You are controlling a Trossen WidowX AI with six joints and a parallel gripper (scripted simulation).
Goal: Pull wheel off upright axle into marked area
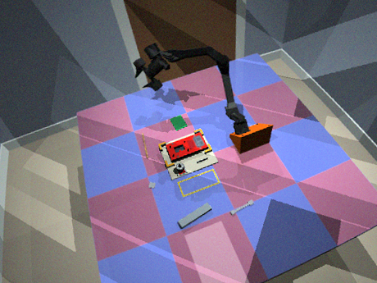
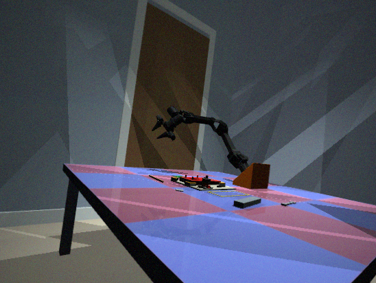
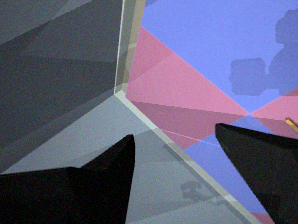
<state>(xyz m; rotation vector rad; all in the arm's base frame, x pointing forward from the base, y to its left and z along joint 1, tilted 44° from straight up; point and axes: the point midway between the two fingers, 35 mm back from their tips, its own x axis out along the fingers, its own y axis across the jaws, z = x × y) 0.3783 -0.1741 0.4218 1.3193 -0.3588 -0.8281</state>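
Right now the wheel is 47 cm to the left of my gripper tip, 20 cm below it and 4 cm behind it. From my gripper tip the other things lie so: thin rod 23 cm to the left, 23 cm below, 9 cm ahead; grey bar 76 cm to the left, 24 cm below, 23 cm behind; upright axle 47 cm to the left, 20 cm below, 4 cm behind.
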